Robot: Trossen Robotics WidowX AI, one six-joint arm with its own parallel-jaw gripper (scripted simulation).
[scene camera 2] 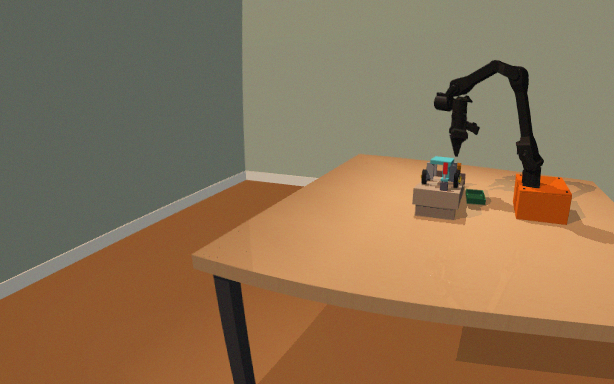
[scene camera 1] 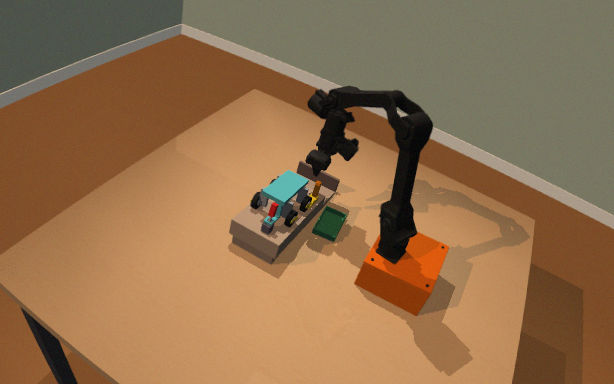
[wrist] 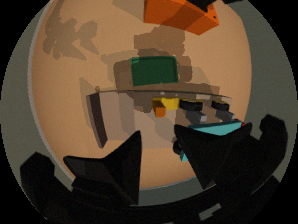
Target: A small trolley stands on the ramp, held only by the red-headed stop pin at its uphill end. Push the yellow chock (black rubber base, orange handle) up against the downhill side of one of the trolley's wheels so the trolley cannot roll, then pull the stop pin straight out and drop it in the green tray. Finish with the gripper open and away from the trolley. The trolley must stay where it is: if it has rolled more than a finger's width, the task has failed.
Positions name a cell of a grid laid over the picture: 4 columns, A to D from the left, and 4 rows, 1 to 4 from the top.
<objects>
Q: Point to a teal-topped trolley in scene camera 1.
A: At B2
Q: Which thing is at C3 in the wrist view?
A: My gripper.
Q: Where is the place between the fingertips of my gripper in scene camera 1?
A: C2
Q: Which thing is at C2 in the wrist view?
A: A teal-topped trolley.
</objects>
